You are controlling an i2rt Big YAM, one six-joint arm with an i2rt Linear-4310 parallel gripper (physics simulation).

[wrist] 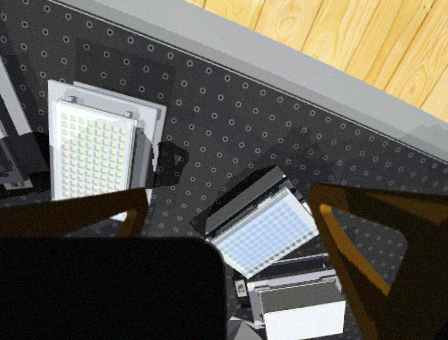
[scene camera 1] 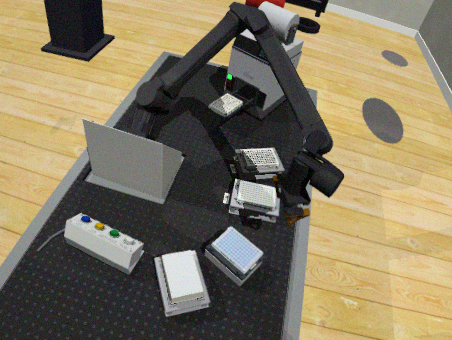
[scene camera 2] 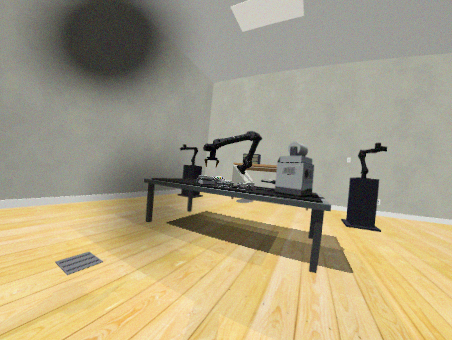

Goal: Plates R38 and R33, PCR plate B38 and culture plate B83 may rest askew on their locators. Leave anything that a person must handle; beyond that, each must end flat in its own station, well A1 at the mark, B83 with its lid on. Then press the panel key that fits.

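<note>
My gripper (scene camera 1: 287, 199) (scene camera 2: 211, 164) (wrist: 227, 195) is open and empty, above the table near its right edge in scene camera 1. A pale plate with yellowish wells (scene camera 1: 257, 194) (wrist: 90, 150) sits on a light station, slightly offset from its base. A blue-welled plate (scene camera 1: 236, 250) (wrist: 270, 232) rests on a turned station and looks tilted; it shows between the fingers in the wrist view, well below them. A plain white-topped plate (scene camera 1: 184, 275) (wrist: 305, 322) sits on another station. A pale plate with dark wells (scene camera 1: 262, 157) sits farther back. Plate labels are unreadable. The key panel (scene camera 1: 102, 246) has blue, yellow, green and white keys.
A grey instrument (scene camera 1: 260, 75) (scene camera 2: 294, 176) stands at the far end, with a small plate (scene camera 1: 226, 104) on a holder before it and a green light. A grey upright screen (scene camera 1: 125, 162) stands left. Dark pedestals with small arms stand beyond the table (scene camera 1: 295, 300) (scene camera 2: 235, 192).
</note>
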